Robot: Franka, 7 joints.
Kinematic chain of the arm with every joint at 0, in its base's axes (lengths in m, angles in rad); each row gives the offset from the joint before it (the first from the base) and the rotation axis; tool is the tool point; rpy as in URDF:
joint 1: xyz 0 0 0.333 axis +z
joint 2: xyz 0 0 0 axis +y
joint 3: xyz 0 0 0.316 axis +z
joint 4: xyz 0.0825 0 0 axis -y
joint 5: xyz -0.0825 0 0.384 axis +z
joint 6: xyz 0 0 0 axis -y
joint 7: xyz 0.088 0 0 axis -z
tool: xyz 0 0 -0.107 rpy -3.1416 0 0
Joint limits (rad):
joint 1: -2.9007..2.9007
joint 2: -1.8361..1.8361
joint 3: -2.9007..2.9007
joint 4: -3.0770..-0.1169
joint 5: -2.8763..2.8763
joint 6: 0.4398..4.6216
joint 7: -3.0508..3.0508
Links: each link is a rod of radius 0.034 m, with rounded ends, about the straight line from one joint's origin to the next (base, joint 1, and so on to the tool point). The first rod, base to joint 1, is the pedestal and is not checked.
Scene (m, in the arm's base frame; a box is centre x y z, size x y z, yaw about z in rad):
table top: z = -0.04
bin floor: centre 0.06 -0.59 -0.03 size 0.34 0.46 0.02 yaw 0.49
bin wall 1: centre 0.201 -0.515 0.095 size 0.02 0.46 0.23 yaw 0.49
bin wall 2: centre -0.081 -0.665 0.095 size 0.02 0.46 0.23 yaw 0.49
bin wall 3: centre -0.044 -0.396 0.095 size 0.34 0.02 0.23 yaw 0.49
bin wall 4: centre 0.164 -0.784 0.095 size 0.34 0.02 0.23 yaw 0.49
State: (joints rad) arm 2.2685 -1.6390 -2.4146 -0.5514 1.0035 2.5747 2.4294
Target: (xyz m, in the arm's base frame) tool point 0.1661 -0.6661 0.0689
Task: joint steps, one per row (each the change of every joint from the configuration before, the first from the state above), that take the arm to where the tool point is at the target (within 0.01 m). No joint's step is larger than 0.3 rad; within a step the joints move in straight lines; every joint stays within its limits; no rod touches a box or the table.
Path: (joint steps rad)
1: -0.1812 0.2945 -0.1094 -0.2910 -0.0023 -0.0528 0.0000
2: -0.1812 0.2944 -0.1093 -0.2910 -0.0022 -0.0527 0.0000
3: -0.1812 0.2945 -0.1094 -0.2909 -0.0023 -0.0528 0.0000
4: -0.1812 0.2945 -0.1094 -0.2910 -0.0022 -0.0527 0.0000
5: 0.0220 -0.2741 -0.0146 0.0984 0.0037 0.0429 0.0000
6: 0.0220 -0.2740 -0.0146 0.0984 0.0038 0.0430 0.0000

